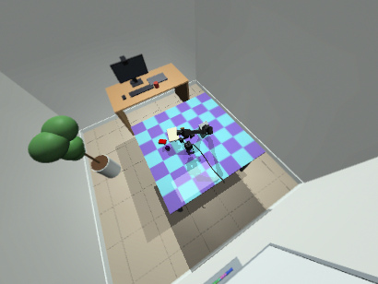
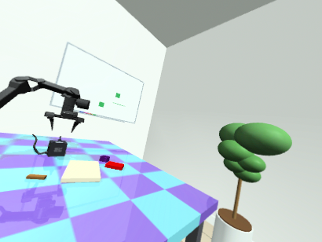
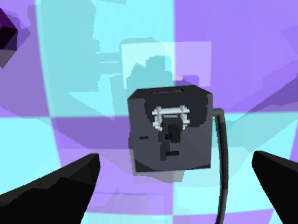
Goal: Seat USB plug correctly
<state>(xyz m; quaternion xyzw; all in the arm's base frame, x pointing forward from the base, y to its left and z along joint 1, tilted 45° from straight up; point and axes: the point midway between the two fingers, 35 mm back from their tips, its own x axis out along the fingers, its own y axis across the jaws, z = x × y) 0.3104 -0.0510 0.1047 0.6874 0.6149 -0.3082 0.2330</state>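
Right now my gripper tip is 5 cm above the USB plug. From my gripper tip the other things lie so: small purple block 22 cm ahead, 15 cm to the right, 12 cm below; white flat block 5 cm ahead, 27 cm to the right, 13 cm below; thin orange piece 11 cm behind, 28 cm to the right, 13 cm below.
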